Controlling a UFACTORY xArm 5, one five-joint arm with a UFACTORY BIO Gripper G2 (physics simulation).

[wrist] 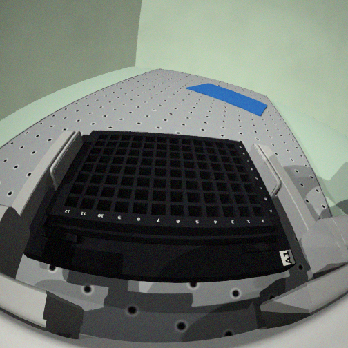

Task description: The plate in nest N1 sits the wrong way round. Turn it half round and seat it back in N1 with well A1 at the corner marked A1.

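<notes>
The black plate (pixel 159 220) has a grid of square wells. Its column numbers run from 12 at the left to 1 at the right along the near edge, upside down in the view. Its well A1 corner is at the near right. The black nest N1 (pixel 150 260) shows below and in front of the plate, with a white A1 label (pixel 286 258) at its near right corner, the same corner as the plate's column 1. My gripper (pixel 167 169) is shut on the plate, with a finger along each short side. Whether the plate rests fully in the nest is hidden.
The grey perforated deck (pixel 145 107) extends behind and around the nest. A blue rectangle (pixel 230 98) lies on it at the back right. Pale green surfaces show beyond the deck. Shadows fall on the deck in front of the nest and at the right.
</notes>
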